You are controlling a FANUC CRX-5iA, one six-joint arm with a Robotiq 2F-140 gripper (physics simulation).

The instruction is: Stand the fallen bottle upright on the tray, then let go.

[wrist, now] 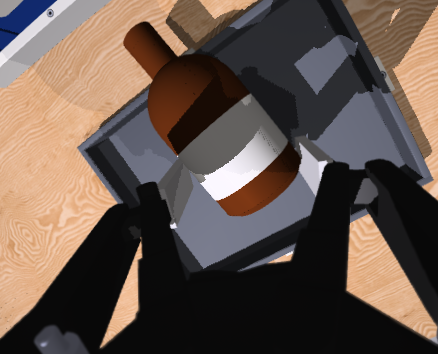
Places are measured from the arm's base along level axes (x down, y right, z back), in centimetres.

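Pixels of known places: gripper, between the fingertips: (241, 163).
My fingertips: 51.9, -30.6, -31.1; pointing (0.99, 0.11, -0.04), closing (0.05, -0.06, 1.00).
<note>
For each thing: its top centre in the pictures, then the offset to it from my fingertips, as dx, dy, dz. "spot": a spot on its surface instead. Level surfaces: height alone.
- brown bottle, centre of its top: (192, 115) -4.5, +4.6, -1.8
- grey tray, a spot on its surface: (215, 245) spot: +2.8, -8.5, -5.1
- blue container, a spot on its surface: (25, 17) spot: -0.2, +16.6, -14.6
- pale grey rail, a spot on its surface: (60, 32) spot: +2.3, +15.6, -13.6
- wooden table, height of its surface: dx +3.4
The brown bottle (197, 102) with a white label is on its side, in the middle of the wrist view. Its neck points to the upper left and reaches over the tray's wall; its base is toward the gripper. The grey tray (215, 245) with low walls is beneath it. My gripper (241, 163) is shut on the bottle, with one pad on each side of its lower body, around the label and base. Whether the bottle's underside touches the tray floor is hidden.
Part of a blue container (25, 17) shows at the top left, with a pale grey rail (60, 32) along its near side. The wooden table (45, 165) lies around the tray. Dark shadows fall across the tray's far part.
</note>
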